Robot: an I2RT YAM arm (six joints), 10 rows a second.
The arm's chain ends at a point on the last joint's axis. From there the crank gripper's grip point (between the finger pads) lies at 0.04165 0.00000 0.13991 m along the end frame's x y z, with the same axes.
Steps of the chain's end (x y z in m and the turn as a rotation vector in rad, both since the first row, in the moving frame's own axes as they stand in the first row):
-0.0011, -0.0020, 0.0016, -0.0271, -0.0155, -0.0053
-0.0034, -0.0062, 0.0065, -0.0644, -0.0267, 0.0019
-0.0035, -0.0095, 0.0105, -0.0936, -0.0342, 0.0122
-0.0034, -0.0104, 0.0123, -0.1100, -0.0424, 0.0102
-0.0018, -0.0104, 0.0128, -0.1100, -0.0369, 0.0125
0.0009, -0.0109, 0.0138, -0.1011, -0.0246, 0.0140
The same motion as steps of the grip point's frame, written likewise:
-0.0033, 0.0016, 0.0022, -0.0271, -0.0155, -0.0053
-0.0072, 0.0029, 0.0073, -0.0644, -0.0267, 0.0019
-0.0084, 0.0041, 0.0112, -0.0936, -0.0342, 0.0122
-0.0094, 0.0054, 0.0131, -0.1100, -0.0424, 0.0102
-0.0071, 0.0055, 0.0134, -0.1100, -0.0369, 0.0125
-0.0027, 0.0038, 0.0140, -0.1011, -0.0246, 0.0140

